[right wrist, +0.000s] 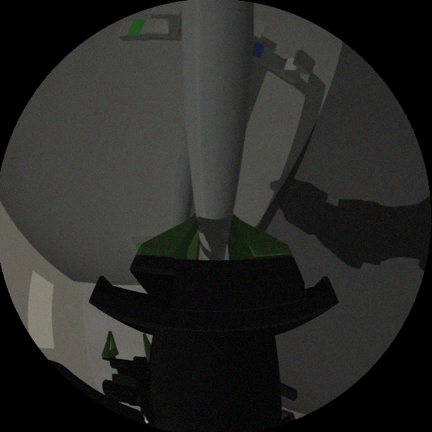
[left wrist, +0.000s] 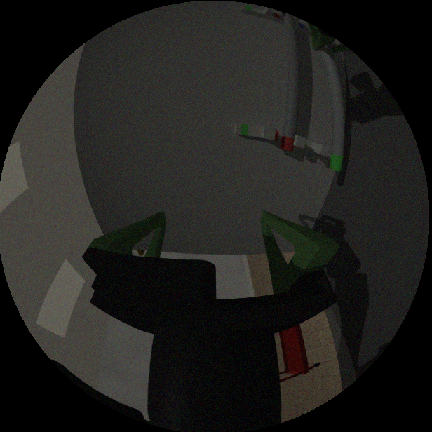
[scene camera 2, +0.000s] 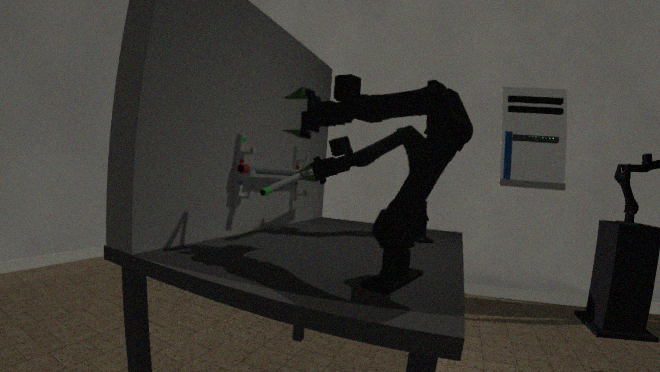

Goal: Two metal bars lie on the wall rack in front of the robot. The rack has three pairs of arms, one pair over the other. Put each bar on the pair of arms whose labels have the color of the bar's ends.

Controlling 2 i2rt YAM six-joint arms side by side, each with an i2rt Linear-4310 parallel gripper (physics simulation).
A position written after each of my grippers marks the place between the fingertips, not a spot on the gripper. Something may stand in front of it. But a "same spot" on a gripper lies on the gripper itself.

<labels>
my left gripper: right wrist; left wrist; scene camera 2 284, 114
same spot on my left gripper: [left wrist: 185, 284] = [right wrist: 124, 365]
</labels>
